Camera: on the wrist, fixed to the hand. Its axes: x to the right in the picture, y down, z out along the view.
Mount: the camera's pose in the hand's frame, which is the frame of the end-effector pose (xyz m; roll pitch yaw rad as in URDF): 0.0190 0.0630 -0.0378 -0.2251 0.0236 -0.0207
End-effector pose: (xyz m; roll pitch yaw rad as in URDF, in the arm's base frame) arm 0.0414 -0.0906 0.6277 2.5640 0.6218 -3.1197
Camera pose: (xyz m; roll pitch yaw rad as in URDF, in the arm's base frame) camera -0.0132 -0.0596 0.6703 2.3605 0.6130 -3.0827
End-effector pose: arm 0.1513 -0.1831 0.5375 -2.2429 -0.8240 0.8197
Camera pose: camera 0.2233 -0.2068 0.5339 -2.4614 -0.8549 0.8112
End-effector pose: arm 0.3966 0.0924 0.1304 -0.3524 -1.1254 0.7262
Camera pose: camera 0.4107 0.1666 0.1229 -0.5215 -1.1096 0.6642
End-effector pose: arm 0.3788 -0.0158 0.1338 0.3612 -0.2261 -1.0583
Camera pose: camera 0.4523 0.0010 0.1253 0.1387 -0.1967 -1.0695
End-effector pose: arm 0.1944 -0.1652 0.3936 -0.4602 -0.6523 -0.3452
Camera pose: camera 0.2574 -0.1457 0.3560 -0.6633 -0.6400 -0.3814
